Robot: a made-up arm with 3 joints. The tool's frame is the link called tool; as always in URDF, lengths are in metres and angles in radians.
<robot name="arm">
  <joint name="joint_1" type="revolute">
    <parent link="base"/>
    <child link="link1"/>
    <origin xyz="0 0 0.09" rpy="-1.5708 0 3.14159"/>
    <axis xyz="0 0 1"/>
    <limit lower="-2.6" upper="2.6"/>
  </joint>
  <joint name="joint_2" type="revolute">
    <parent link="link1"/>
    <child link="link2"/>
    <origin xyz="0.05 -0.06 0.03" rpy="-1.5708 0 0"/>
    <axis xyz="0 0 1"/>
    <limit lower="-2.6" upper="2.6"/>
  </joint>
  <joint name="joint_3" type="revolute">
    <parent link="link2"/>
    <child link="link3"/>
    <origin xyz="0.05 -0.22 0.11" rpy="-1.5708 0 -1.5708"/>
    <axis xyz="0 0 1"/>
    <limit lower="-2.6" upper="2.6"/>
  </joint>
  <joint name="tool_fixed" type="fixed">
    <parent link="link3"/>
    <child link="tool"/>
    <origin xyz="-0.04 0.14 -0.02" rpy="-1.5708 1.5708 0"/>
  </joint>
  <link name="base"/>
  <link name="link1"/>
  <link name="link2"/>
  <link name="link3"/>
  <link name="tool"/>
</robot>
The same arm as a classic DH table. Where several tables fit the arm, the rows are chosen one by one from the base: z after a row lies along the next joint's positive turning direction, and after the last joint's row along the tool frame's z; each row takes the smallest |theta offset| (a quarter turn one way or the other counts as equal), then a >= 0, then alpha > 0; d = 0 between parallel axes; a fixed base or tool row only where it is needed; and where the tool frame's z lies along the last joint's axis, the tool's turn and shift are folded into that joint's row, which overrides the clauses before.
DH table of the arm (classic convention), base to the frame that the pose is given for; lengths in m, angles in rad. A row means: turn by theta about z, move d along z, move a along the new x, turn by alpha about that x. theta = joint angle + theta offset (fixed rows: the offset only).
base (fixed): a 0, alpha 1.5708, d 0.09, theta0 0
joint_1: a -0.05, alpha 1.5708, d 0.03, theta0 0
joint_2: a 0.22, alpha -1.5708, d 0.05, theta0 1.5708
joint_3: a -0.04, alpha -1.5708, d 0.03, theta0 0
tool (fixed): a 0, alpha 0, d 0.14, theta0 1.5708
Joint limits (rad, base to tool): -2.6..2.6 -2.6..2.6 -2.6..2.6

